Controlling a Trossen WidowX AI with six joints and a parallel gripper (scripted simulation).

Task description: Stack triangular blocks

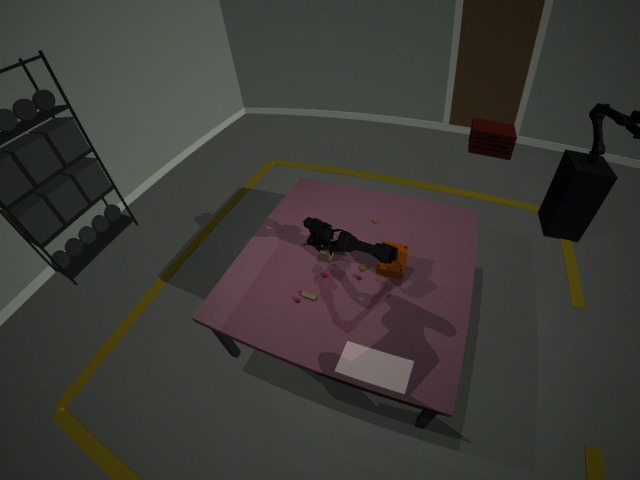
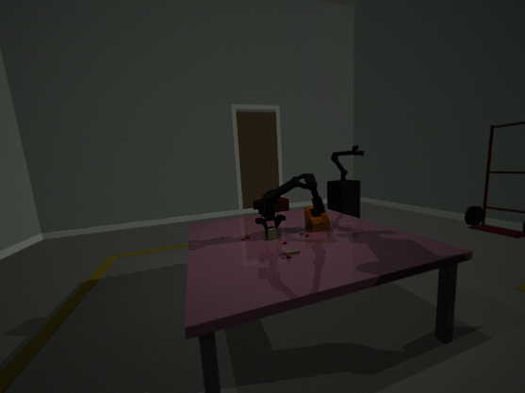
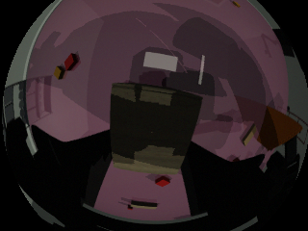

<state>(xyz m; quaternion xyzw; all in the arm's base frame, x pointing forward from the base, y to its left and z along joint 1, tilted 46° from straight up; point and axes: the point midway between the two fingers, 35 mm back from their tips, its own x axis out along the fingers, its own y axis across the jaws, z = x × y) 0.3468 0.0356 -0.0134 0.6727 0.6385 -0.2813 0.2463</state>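
Now: the tan triangular block 10 mm to the left of my gripper tip and 10 mm above it. Round my gripper tip: tan bar (270 mm to the left, 30 mm below).
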